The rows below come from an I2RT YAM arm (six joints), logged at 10 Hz.
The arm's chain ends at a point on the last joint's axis. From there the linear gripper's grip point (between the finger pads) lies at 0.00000 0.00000 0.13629 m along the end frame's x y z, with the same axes.
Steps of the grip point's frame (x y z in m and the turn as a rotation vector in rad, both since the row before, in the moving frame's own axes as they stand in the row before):
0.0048, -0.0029, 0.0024, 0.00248, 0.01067, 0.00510
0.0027, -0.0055, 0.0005, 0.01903, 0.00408, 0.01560
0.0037, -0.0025, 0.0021, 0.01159, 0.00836, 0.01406
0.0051, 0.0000, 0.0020, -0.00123, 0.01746, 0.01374
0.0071, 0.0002, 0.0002, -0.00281, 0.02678, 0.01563
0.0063, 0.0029, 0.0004, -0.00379, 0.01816, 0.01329
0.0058, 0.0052, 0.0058, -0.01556, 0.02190, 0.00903
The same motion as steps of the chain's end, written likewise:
0.0033, -0.0026, 0.0024, 0.00248, 0.01067, 0.00510
0.0021, -0.0029, 0.0005, 0.01903, 0.00408, 0.01560
0.0025, -0.0009, 0.0021, 0.01159, 0.00836, 0.01406
0.0027, -0.0002, 0.0020, -0.00123, 0.01746, 0.01374
0.0035, -0.0002, 0.0002, -0.00281, 0.02678, 0.01563
0.0038, 0.0024, 0.0004, -0.00379, 0.01816, 0.01329
0.0028, 0.0031, 0.0058, -0.01556, 0.02190, 0.00903

